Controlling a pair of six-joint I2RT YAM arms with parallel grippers.
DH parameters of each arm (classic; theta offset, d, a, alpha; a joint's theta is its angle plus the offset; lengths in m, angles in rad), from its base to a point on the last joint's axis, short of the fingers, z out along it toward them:
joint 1: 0 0.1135 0.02 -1.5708
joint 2: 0 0 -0.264 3.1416
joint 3: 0.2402 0 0.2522 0
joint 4: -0.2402 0 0.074 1.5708
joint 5: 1.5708 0 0 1.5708
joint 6: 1.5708 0.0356 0 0
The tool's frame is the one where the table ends.
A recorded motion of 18 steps. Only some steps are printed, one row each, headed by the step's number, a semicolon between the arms.
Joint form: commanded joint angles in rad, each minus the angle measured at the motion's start. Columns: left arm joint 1, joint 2, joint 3, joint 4, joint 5, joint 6; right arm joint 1, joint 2, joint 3, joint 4, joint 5, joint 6.
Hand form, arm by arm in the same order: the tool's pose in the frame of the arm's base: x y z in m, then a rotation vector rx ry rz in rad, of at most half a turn. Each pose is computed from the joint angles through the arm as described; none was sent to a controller.
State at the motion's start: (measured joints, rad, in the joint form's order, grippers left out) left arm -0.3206 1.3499 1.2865 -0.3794 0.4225 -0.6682; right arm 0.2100 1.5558 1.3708 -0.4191 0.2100 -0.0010
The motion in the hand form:
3: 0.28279 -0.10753 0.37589 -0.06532 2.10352 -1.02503; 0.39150 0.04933 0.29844 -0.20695 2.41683 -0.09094
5: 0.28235 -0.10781 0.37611 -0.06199 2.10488 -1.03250; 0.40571 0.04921 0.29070 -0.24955 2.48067 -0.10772
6: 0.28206 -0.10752 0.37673 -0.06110 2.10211 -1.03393; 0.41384 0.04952 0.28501 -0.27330 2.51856 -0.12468
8: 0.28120 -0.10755 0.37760 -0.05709 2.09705 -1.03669; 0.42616 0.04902 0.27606 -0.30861 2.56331 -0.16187
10: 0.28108 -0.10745 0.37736 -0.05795 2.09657 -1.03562; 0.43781 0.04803 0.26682 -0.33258 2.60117 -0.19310
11: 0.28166 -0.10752 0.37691 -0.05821 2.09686 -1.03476; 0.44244 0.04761 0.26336 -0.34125 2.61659 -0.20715
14: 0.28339 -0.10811 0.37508 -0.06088 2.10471 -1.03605; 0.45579 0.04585 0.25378 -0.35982 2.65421 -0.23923
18: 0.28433 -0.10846 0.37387 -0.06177 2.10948 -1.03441; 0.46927 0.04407 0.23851 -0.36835 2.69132 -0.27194
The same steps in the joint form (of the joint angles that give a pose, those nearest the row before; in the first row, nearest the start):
3: 0.0054 -0.0179 0.0015 0.0047 -0.0010 0.0148; -0.0759 0.2094 0.1888 -0.2336 -0.1123 -0.0721
5: 0.0047 -0.0187 0.0017 0.0036 0.0053 0.0131; -0.0810 0.2866 0.2722 -0.3066 -0.1151 -0.1023
6: 0.0055 -0.0202 0.0020 0.0046 0.0066 0.0129; -0.0823 0.3329 0.3201 -0.3483 -0.1093 -0.1190
8: 0.0047 -0.0236 0.0008 0.0077 0.0082 0.0131; -0.0857 0.4000 0.3872 -0.3967 -0.0918 -0.1482
10: 0.0048 -0.0245 -0.0009 0.0089 0.0070 0.0131; -0.0899 0.4633 0.4494 -0.4360 -0.0760 -0.1687
11: 0.0051 -0.0226 -0.0011 0.0105 0.0067 0.0135; -0.0915 0.4894 0.4772 -0.4542 -0.0681 -0.1762
14: 0.0052 -0.0154 -0.0003 0.0096 0.0086 0.0123; -0.0974 0.5635 0.5589 -0.5013 -0.0507 -0.1933
18: 0.0050 -0.0114 -0.0003 0.0086 0.0082 0.0132; -0.1029 0.6407 0.6270 -0.5306 -0.0307 -0.2025

